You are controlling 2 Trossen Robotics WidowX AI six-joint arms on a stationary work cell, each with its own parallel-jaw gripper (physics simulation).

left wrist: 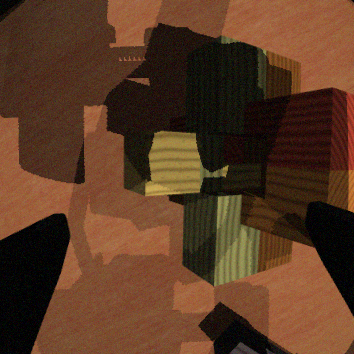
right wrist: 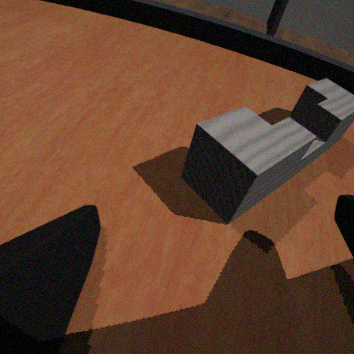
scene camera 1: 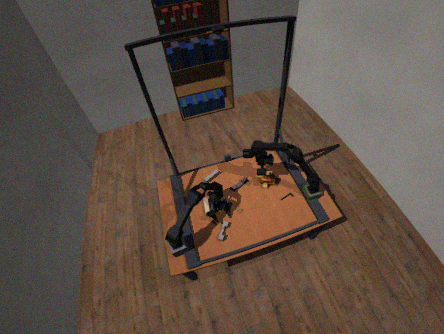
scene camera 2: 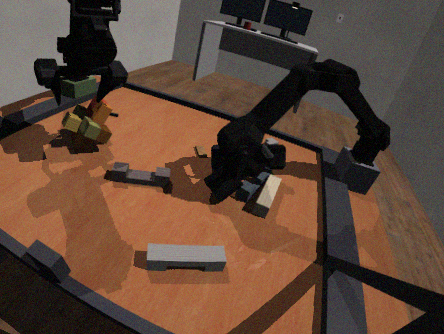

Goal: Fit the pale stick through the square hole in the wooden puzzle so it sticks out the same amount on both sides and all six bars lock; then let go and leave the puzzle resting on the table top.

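Frame: origin at the left arm's base, x left, y back, z up, level; metres.
Seen in the pictures: left gripper, fingertip midpoint: [left wrist: 189, 219] [scene camera 1: 264, 169] [scene camera 2: 78, 103]; right gripper, fingertip midpoint: [right wrist: 218, 211] [scene camera 1: 224, 220]; left arm's base at its link origin: [scene camera 1: 312, 189] [scene camera 2: 76, 78]; right arm's base at its link origin: [scene camera 1: 176, 243] [scene camera 2: 361, 158].
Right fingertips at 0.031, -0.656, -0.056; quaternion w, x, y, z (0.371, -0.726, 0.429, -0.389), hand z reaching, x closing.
Offsets run from my right fingertips to a thing's middle, as dx, dy, dz.
The wooden puzzle [scene camera 1: 268, 180] [scene camera 2: 90, 128] [left wrist: 175, 165], a tilted cluster of yellow, green, orange and red bars, rests on the table. Its square hole cannot be made out. The left gripper [scene camera 2: 80, 98] [left wrist: 187, 212] is open above it; in the left wrist view its fingers stand on either side of most of the cluster. The pale stick {-0.140, -0.099, +0.000} [scene camera 1: 206, 205] [scene camera 2: 269, 194] lies on the table beside a dark blue notched bar {-0.116, -0.058, +0.000} [scene camera 2: 247, 191]. The right gripper [scene camera 1: 222, 216] [right wrist: 219, 212] is open and low, close to both; its tips are partly hidden in scene camera 2. The stick does not show in the right wrist view.
A light grey notched bar {+0.071, -0.025, +0.000} [scene camera 1: 223, 231] [right wrist: 250, 145] lies ahead of the right fingers. A dark grey notched bar {-0.258, +0.170, +0.000} [scene camera 1: 239, 184] [scene camera 2: 139, 175] and a larger light grey bar {-0.390, -0.017, +0.000} [scene camera 1: 211, 175] [scene camera 2: 186, 255] lie apart. A small wooden piece {-0.061, +0.115, -0.012} [scene camera 2: 200, 151] lies near the right gripper.
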